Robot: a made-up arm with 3 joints. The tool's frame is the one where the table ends. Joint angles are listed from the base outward.
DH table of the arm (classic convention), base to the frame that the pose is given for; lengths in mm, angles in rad. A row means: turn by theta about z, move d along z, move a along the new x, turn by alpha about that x. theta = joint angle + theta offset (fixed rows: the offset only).
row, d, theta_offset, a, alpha
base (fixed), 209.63, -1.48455, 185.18, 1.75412
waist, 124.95, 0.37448, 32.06, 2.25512
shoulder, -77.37, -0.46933, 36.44, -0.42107
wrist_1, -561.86, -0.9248, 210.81, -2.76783
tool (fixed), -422.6, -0.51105, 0, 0
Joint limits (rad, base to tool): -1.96..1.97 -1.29..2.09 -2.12..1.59
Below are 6 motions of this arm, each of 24 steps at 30 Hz.
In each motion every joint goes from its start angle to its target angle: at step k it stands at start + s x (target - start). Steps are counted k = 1, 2, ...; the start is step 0. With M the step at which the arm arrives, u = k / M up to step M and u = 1 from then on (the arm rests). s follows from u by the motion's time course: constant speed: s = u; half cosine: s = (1 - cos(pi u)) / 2; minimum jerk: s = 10 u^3 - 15 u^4 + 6 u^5.
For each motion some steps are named. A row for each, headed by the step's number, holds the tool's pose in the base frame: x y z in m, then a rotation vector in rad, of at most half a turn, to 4 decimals.
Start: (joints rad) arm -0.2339 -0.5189 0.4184
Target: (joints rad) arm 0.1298 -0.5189 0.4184
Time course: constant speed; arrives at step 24
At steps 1, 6, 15, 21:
1: -0.0391 -0.0208 0.4638 0.1065 -0.6797 -0.4839
6: -0.0382 -0.0017 0.4506 0.0335 -0.7042 -0.4712
15: -0.0359 0.0301 0.4233 -0.0982 -0.7468 -0.4471
21: -0.0338 0.0491 0.4030 -0.1863 -0.7740 -0.4302

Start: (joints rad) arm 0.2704 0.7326 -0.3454
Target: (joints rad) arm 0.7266 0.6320 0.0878
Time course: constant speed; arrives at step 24
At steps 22, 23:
22: -0.0232 -0.0076 0.4664 -0.1441 -1.0134 -0.9246
23: -0.0239 -0.0047 0.4657 -0.1556 -1.0322 -0.9294

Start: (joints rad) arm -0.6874 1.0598 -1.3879
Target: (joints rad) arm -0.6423 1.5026 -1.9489
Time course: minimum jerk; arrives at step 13
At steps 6, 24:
6: -0.1586 -0.2063 0.5031 0.9904 -0.2945 0.0216
24: -0.2036 -0.2022 0.5025 1.0108 -0.3803 0.1268

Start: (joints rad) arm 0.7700 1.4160 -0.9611
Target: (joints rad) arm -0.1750 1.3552 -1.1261
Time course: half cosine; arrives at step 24
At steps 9, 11, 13, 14, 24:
9: -0.0745 -0.0175 0.4595 0.1831 -0.6786 -0.5805
11: -0.0761 -0.0435 0.4743 0.2824 -0.6250 -0.5767
13: -0.0773 -0.0717 0.4870 0.3856 -0.5706 -0.5700
14: -0.0778 -0.0860 0.4923 0.4365 -0.5444 -0.5657
24: -0.0785 -0.1726 0.5089 0.7330 -0.3993 -0.5290

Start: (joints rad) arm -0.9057 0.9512 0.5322
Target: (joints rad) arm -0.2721 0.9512 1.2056
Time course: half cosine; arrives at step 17
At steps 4, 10, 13, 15, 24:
4: -0.0632 -0.5711 0.2322 1.2369 0.2471 -2.0205
10: -0.1562 -0.5697 0.3000 1.0832 -0.0678 -2.3518
13: -0.2031 -0.5543 0.3323 1.0387 -0.2387 -2.4863
15: -0.2229 -0.5449 0.3451 1.0258 -0.3142 -2.5380
24: -0.2298 -0.5412 0.3494 1.0221 -0.3412 -2.5555

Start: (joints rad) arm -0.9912 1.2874 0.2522
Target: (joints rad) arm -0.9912 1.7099 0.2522
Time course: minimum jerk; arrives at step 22
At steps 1, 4, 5, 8, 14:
1: -0.0502 -0.5584 0.1511 1.4603 0.5129 -1.9113
4: -0.0536 -0.5586 0.1463 1.4650 0.5246 -1.9265
5: -0.0564 -0.5587 0.1423 1.4687 0.5342 -1.9389
8: -0.0705 -0.5582 0.1235 1.4865 0.5814 -1.9992
14: -0.1125 -0.5492 0.0747 1.5302 0.7173 -2.1655

